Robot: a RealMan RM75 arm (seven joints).
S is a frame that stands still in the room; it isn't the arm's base.
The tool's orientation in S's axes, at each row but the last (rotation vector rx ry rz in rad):
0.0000 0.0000 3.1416
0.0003 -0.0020 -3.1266
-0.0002 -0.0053 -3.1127
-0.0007 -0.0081 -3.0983
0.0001 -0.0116 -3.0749
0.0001 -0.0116 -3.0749
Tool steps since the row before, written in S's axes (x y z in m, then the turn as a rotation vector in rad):
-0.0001 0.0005 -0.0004 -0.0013 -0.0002 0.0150
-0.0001 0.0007 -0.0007 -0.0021 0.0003 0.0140
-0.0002 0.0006 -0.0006 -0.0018 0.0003 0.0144
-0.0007 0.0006 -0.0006 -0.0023 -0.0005 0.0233
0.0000 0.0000 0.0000 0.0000 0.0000 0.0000
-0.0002 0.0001 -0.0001 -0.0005 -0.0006 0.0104
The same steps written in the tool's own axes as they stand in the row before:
0.0001 -0.0005 -0.0004 0.0013 0.0002 0.0150
0.0001 -0.0007 -0.0007 0.0021 -0.0003 0.0140
0.0002 -0.0006 -0.0006 0.0018 -0.0003 0.0144
0.0007 -0.0006 -0.0006 0.0023 0.0005 0.0233
0.0000 0.0000 0.0000 0.0000 0.0000 0.0000
0.0002 -0.0001 -0.0001 0.0005 0.0006 0.0104

